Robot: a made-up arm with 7 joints. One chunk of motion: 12 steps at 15 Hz.
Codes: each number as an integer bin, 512 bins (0 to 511) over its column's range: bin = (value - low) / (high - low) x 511, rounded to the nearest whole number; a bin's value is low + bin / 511 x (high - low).
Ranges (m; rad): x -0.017..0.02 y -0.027..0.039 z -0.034..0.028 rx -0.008..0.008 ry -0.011..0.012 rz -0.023..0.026
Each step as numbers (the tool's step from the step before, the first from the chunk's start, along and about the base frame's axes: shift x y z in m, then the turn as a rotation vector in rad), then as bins.
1 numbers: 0.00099 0.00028 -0.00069 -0.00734 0.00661 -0.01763
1 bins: 248 211 275 21 391 56
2 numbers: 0.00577 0.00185 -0.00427 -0.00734 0.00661 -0.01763
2 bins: 314 223 245 21 391 56
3 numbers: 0.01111 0.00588 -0.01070 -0.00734 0.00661 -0.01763
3 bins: 388 255 192 21 391 56
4 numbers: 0.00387 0.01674 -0.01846 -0.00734 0.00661 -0.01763
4 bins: 288 339 128 21 391 56
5 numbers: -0.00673 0.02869 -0.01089 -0.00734 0.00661 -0.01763
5 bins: 142 431 190 21 391 56
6 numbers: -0.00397 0.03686 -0.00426 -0.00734 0.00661 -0.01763
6 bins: 180 494 245 21 391 56
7 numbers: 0.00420 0.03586 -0.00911 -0.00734 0.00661 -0.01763
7 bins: 293 487 205 21 391 56
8 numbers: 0.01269 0.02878 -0.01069 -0.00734 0.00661 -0.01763
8 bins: 410 432 192 21 391 56
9 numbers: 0.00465 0.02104 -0.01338 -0.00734 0.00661 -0.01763
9 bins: 299 372 170 21 391 56
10 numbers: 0.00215 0.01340 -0.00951 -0.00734 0.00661 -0.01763
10 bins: 264 313 202 21 391 56
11 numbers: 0.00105 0.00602 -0.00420 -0.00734 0.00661 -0.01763
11 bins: 249 256 246 21 391 56
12 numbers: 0.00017 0.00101 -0.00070 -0.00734 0.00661 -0.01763
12 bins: 237 217 274 21 391 56
